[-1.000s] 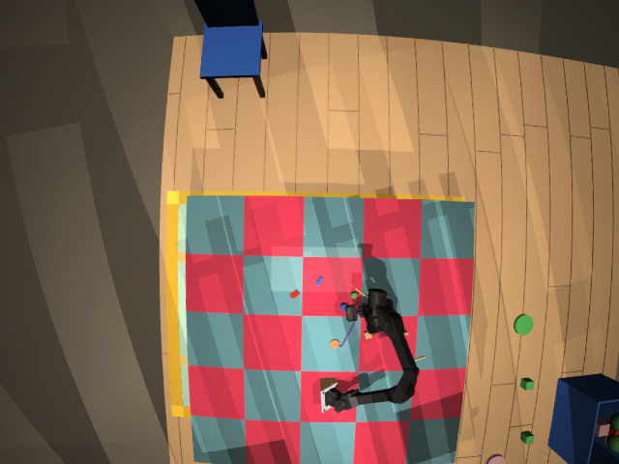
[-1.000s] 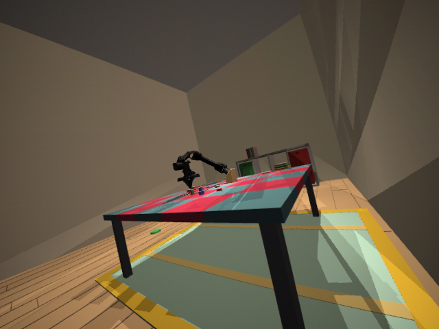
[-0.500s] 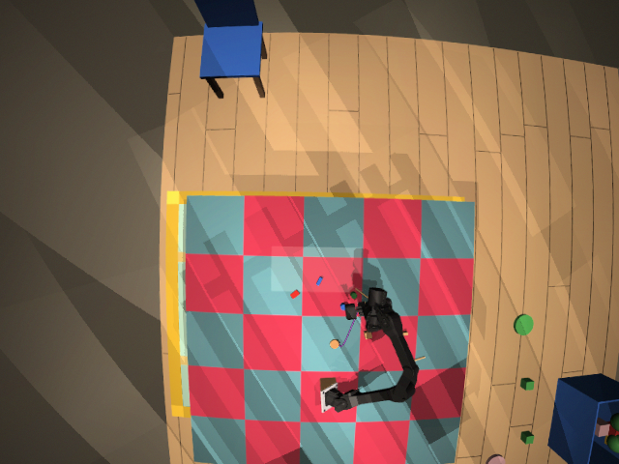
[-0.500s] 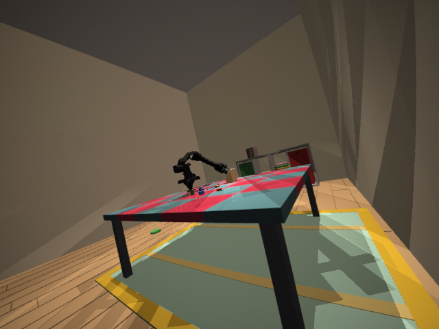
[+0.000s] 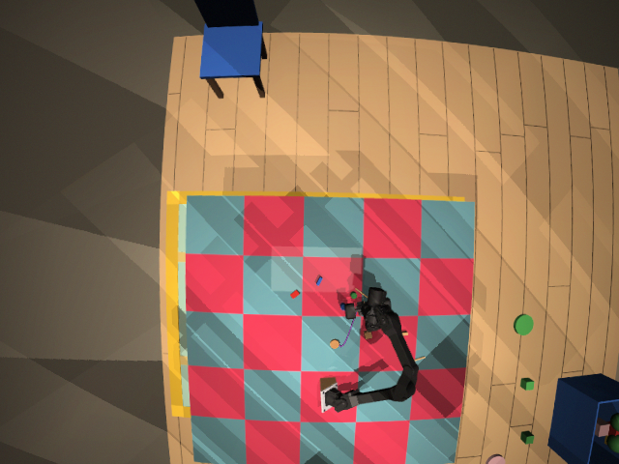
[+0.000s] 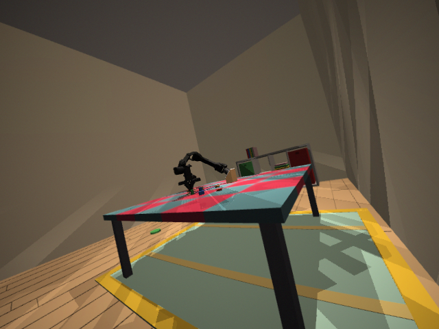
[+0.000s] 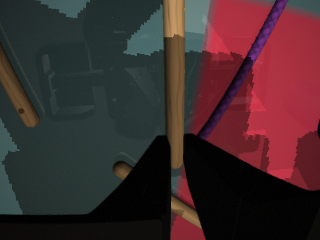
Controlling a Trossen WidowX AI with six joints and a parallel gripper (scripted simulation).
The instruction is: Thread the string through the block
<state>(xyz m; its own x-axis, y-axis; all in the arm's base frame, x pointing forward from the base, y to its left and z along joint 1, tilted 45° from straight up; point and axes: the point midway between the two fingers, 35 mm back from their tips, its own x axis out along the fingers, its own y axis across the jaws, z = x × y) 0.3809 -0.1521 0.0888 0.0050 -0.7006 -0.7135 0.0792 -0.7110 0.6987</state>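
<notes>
The wooden block lies 14 cm behind my gripper tip and 1 cm to the right of it. From my gripper tip the other things lie so: round wooden button (18 cm behind, 14 cm to the left, 1 cm below); loose stick (3 cm behind, 7 cm to the right, 1 cm below); green piece (4 cm ahead, 5 cm to the left).
</notes>
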